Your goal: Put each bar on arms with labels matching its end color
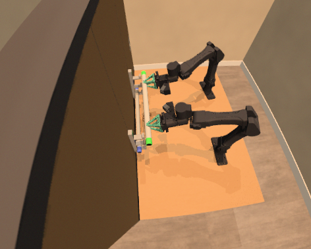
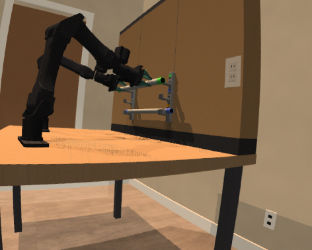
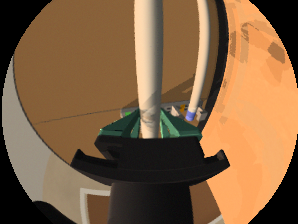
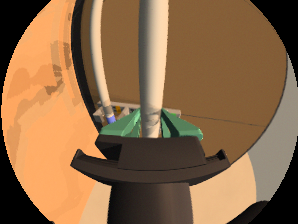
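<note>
The green-ended bar lies 14 cm to the right of my left hand and 2 cm ahead of it. Also, from my left hand: wall socket (70 cm to the right, 17 cm ahead, 1 cm above); then brown wall panel (18 cm ahead, 14 cm to the right, 13 cm above); then blue-ended bar (15 cm to the right, 14 cm below, 8 cm ahead).
My right hand is 150 mm to the right of the green-ended bar and 10 mm past it. Also, from my right hand: wall socket 400 mm to the right, 140 mm ahead, 10 mm above; brown wall panel 150 mm to the left, 140 mm ahead, 140 mm above; blue-ended bar 150 mm to the left, 140 mm below, 50 mm ahead.
</note>
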